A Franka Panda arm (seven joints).
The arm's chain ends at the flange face. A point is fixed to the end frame.
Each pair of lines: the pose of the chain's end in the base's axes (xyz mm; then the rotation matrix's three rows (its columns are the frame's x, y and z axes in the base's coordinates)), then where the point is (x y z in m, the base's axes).
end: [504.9 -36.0 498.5], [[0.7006 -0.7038 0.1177], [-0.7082 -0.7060 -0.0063], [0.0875 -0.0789 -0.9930]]
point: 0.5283 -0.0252 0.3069
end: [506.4 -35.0 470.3], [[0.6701 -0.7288 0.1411], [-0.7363 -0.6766 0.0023], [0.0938 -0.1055 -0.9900]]
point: 0.5348 -0.0226 0.2794
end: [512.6 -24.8 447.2], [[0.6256 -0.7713 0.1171], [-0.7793 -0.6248 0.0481], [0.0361 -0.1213 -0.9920]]
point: 0.5371 -0.0037 0.2565
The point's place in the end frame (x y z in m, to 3 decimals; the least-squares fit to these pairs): -0.008 -0.009 0.193
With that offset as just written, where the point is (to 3 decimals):
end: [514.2 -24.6 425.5], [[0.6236 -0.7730 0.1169], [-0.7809 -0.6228 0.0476], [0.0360 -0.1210 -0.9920]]
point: 0.539 -0.004 0.235
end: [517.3 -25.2 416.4], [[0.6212 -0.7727 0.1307], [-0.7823 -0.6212 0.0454], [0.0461 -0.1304 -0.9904]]
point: 0.545 -0.005 0.226
